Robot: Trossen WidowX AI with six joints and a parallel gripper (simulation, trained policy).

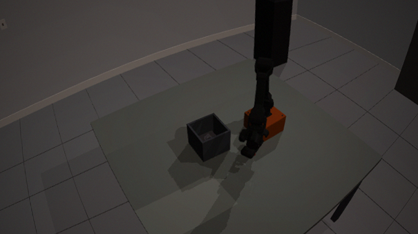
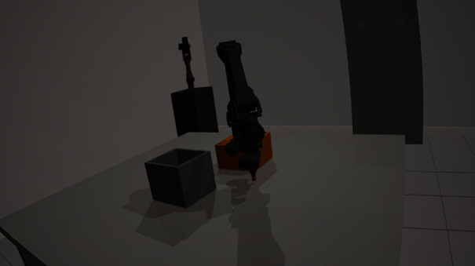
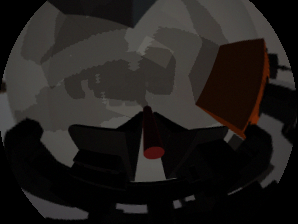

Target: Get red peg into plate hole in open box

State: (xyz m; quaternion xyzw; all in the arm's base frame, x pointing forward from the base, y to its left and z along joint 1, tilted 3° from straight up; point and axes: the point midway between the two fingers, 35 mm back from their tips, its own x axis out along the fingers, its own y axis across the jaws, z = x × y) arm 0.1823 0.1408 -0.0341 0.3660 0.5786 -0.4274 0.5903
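My gripper tip is now 190 mm to the left of the grey plate, 150 mm short of it and 20 mm below it. The rest, counted from my gripper tip: red peg: 20 mm above.
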